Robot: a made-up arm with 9 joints. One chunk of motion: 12 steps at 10 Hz.
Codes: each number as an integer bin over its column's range. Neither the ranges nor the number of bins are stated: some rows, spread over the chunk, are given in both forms.
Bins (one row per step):
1: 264 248 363 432 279 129
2: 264 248 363 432 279 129
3: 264 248 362 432 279 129
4: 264 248 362 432 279 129
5: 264 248 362 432 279 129
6: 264 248 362 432 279 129
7: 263 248 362 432 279 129
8: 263 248 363 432 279 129
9: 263 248 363 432 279 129
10: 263 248 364 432 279 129
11: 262 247 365 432 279 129
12: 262 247 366 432 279 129
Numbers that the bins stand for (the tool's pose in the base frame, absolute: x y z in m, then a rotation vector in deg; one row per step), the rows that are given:
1: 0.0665 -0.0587 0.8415 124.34 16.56 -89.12
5: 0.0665 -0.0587 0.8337 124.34 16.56 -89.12
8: 0.0587 -0.0587 0.8415 124.34 16.56 -89.12
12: 0.0509 -0.0665 0.8650 124.34 16.56 -89.12
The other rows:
2: 0.0665 -0.0587 0.8415 124.34 16.56 -89.12
3: 0.0665 -0.0587 0.8337 124.34 16.56 -89.12
4: 0.0665 -0.0587 0.8337 124.34 16.56 -89.12
6: 0.0665 -0.0587 0.8337 124.34 16.56 -89.12
7: 0.0587 -0.0587 0.8337 124.34 16.56 -89.12
9: 0.0587 -0.0587 0.8415 124.34 16.56 -89.12
10: 0.0587 -0.0587 0.8493 124.34 16.56 -89.12
11: 0.0509 -0.0665 0.8571 124.34 16.56 -89.12

